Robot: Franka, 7 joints.
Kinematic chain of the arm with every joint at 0, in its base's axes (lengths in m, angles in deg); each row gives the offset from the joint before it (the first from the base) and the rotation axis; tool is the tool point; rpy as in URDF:
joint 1: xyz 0 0 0.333 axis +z
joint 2: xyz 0 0 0 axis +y
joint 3: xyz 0 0 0.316 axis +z
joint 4: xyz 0.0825 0 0 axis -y
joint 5: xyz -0.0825 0 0.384 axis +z
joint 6: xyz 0 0 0 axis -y
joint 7: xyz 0.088 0 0 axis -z
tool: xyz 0 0 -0.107 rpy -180 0 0
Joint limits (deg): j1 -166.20..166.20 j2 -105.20..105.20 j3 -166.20..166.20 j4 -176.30..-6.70 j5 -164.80..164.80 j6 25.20..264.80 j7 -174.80..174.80
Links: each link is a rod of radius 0.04 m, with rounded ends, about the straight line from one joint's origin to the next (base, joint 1, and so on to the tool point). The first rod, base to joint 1, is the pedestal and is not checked.
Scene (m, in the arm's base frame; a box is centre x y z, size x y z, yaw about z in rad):
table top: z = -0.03
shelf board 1: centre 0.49 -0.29 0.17 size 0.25 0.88 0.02 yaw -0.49
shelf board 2: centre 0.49 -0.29 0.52 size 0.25 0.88 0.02 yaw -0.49
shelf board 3: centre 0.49 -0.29 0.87 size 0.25 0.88 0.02 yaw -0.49
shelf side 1: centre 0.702 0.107 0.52 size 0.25 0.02 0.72 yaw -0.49
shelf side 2: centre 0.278 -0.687 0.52 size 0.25 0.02 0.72 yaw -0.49
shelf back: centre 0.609 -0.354 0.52 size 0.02 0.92 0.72 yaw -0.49
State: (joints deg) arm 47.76 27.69 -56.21 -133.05 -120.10 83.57 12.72
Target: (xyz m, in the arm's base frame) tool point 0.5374 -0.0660 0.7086
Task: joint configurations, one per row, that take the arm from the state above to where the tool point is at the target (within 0.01 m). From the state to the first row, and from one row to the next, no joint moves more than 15 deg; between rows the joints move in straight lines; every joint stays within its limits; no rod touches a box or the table.
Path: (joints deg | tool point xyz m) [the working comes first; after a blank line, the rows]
Joints at the target: 53.60 -2.04 -48.20 -104.02 -125.61 69.72 12.72
Straight joint move there: touches shelf board 2.

1: 52.55 20.38 -53.74 -142.32 -114.13 69.72 12.72 | 0.4561 -0.1209 0.3288
2: 57.34 13.07 -51.27 -151.58 -108.16 55.86 12.72 | 0.3948 -0.0879 0.3282
3: 62.13 5.77 -48.80 -160.85 -102.19 42.01 12.72 | 0.3298 -0.0592 0.3320
4: 60.56 -7.72 -38.77 -150.74 -106.84 42.61 12.72 | 0.3853 0.0061 0.4174
5: 58.98 -21.20 -28.73 -140.63 -111.49 43.22 12.72 | 0.3926 0.0459 0.5524
6: 57.41 -34.69 -18.70 -130.51 -116.13 43.82 12.72 | 0.3378 0.0404 0.7086
7: 56.14 -23.80 -28.53 -121.68 -119.29 52.45 12.72 | 0.4203 0.0142 0.7036
8: 54.87 -12.92 -38.37 -112.85 -122.45 61.09 12.72 | 0.4878 -0.0244 0.7010
9: 53.60 -2.04 -48.20 -104.02 -125.61 69.72 12.72 | 0.5374 -0.0660 0.7086

